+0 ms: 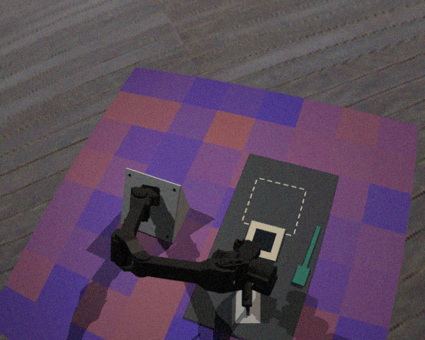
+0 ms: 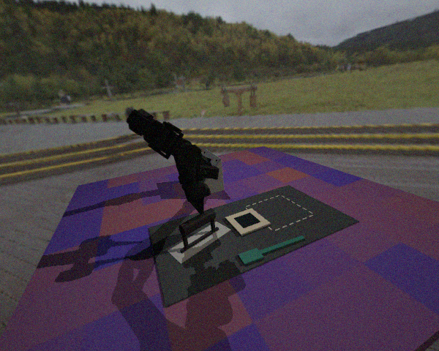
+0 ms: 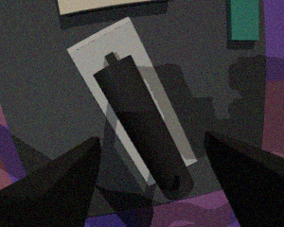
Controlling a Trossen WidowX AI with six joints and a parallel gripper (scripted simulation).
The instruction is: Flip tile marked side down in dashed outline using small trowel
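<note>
Now: the tan square tile 17 cm to the left of my gripper tip and 11 cm below it. From my gripper tip the other things lie so: dark mat 16 cm to the left, 13 cm below, 2 cm ahead; then green trowel 16 cm ahead, 13 cm to the left, 11 cm below.
</note>
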